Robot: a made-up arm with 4 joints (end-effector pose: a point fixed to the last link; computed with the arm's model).
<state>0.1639 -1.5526 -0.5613 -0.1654</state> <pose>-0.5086 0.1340 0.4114 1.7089 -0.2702 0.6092</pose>
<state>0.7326 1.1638 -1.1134 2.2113</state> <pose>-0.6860 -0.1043 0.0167 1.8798 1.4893 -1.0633</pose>
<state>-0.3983 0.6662 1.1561 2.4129</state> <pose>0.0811 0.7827 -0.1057 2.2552 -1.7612 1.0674</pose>
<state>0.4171 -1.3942 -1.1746 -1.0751</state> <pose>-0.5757 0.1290 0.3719 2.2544 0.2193 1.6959</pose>
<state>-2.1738 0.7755 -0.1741 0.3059</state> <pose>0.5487 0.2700 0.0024 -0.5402 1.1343 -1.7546</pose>
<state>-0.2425 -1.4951 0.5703 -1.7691</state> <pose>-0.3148 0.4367 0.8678 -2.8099 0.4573 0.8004</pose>
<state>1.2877 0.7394 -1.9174 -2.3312</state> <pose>-0.2468 -0.4581 0.0549 -0.4309 2.3858 0.7008</pose>
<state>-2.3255 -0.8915 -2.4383 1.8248</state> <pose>0.2065 0.1019 0.4526 -2.3945 -0.5879 -0.5398</pose>
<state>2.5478 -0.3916 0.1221 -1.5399</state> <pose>0.0347 -0.9003 0.2327 0.7538 2.1499 1.4639</pose>
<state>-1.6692 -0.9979 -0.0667 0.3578</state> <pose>0.3221 0.5173 0.4420 0.4434 -0.5598 -1.5536</pose>
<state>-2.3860 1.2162 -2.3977 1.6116</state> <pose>0.3856 -0.1225 0.0662 -0.6326 0.5566 0.5943</pose>
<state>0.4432 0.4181 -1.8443 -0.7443</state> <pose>-0.3311 0.0686 -0.0414 -0.0012 1.1161 1.9436</pose>
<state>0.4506 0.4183 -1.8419 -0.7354</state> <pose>-0.3310 0.0671 -0.0407 -0.0097 1.1076 1.9531</pose>
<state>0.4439 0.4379 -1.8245 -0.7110</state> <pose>-0.3289 0.0661 -0.0402 -0.0331 1.0842 1.9355</pose>
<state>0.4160 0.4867 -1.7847 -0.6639</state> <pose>-0.3241 0.0660 -0.0395 -0.0810 1.0407 1.8770</pose>
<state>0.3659 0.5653 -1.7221 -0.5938</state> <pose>-0.3176 0.0666 -0.0371 -0.1589 0.9812 1.7764</pose>
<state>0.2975 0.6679 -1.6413 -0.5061</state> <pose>-0.3116 0.0682 -0.0316 -0.2675 0.9169 1.6423</pose>
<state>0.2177 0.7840 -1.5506 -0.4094</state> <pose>-0.3082 0.0722 -0.0226 -0.3999 0.8607 1.4898</pose>
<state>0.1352 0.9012 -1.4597 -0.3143</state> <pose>-0.3083 0.0796 -0.0115 -0.5417 0.8218 1.3369</pose>
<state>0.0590 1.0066 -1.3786 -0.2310</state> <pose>-0.3108 0.0901 -0.0008 -0.6743 0.8026 1.2010</pose>
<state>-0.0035 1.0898 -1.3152 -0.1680</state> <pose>-0.3138 0.1016 0.0075 -0.7798 0.7993 1.0941</pose>
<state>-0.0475 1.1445 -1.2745 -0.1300</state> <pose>-0.3159 0.1110 0.0124 -0.8463 0.8047 1.0224</pose>
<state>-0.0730 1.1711 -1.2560 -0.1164</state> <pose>-0.3165 0.1165 0.0142 -0.8725 0.8131 0.9832</pose>
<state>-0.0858 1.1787 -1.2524 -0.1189</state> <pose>-0.3162 0.1189 0.0142 -0.8714 0.8213 0.9656</pose>
